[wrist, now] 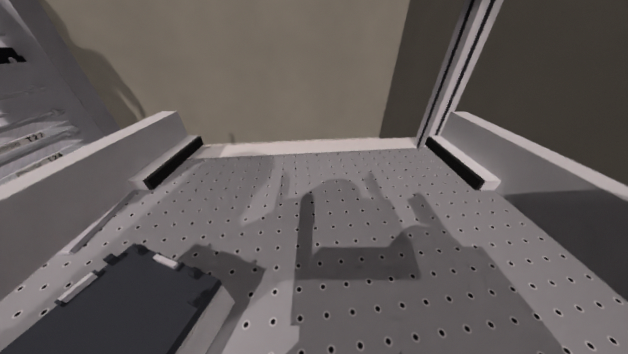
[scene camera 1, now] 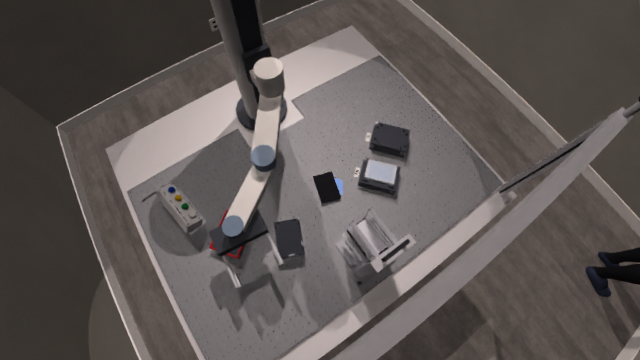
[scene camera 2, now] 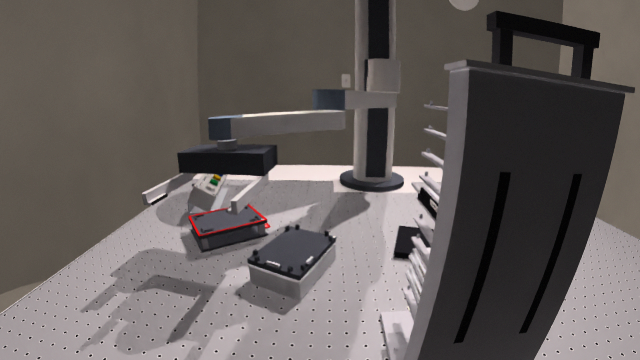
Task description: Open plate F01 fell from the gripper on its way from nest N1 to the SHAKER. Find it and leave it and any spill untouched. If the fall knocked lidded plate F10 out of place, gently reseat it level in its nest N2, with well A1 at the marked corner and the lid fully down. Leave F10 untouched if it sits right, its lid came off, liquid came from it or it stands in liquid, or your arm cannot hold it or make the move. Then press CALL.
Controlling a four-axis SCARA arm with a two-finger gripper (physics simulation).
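Places are measured from the arm's base along level axes (x right, y back, z down), in centimetres.
Pixels of known places: gripper, between the fingertips: (wrist: 314,127) (scene camera 1: 260,275) (scene camera 2: 185,203); arm's base, origin of its link: (scene camera 2: 371,181).
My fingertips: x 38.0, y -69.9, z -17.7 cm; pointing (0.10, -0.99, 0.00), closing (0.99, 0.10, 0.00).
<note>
Ahead of a thing's pixels: the offset from my fingertips to its top centre. "spot": to the spot under its first point. Level surfaces: height alone.
A black plate {dx -40.7, dy +18.0, dz +15.0 cm} (scene camera 1: 326,187) (scene camera 2: 405,242), seemingly F01, lies on the table with a blue patch {dz +16.2 cm} (scene camera 1: 339,186) at its right edge. A clear-topped plate {dx -62.8, dy +9.6, dz +10.2 cm} (scene camera 1: 382,171), seemingly F10, sits on a dark nest {spot: dx -58.9, dy +4.8, dz +15.9 cm} (scene camera 1: 378,189); its exact seating and lid fit cannot be told. A second dark nest {dx -77.8, dy +20.8, dz +10.1 cm} (scene camera 1: 390,139) holds no visible plate. The nest labels are unreadable. A pale box with a black top {spot: dx -15.4, dy +7.4, dz +10.9 cm} (scene camera 1: 289,238) (scene camera 2: 295,252) (wrist: 115,305) may be the SHAKER. The button box {dx +15.8, dy +43.6, dz +8.0 cm} (scene camera 1: 181,208) (scene camera 2: 207,190) has coloured buttons. My gripper (scene camera 1: 258,273) (scene camera 2: 194,201) (wrist: 314,127) is open and empty, above the table.
A red-edged dark stand (scene camera 1: 235,251) (scene camera 2: 227,221) is partly below my gripper. A tall rack (scene camera 2: 540,130) (wrist: 62,75) with shelves stands near the table's edge, right of the pale box. A light-coloured barrier (scene camera 1: 450,240) crosses scene camera 1. A person's legs (scene camera 1: 617,272) show beyond it.
</note>
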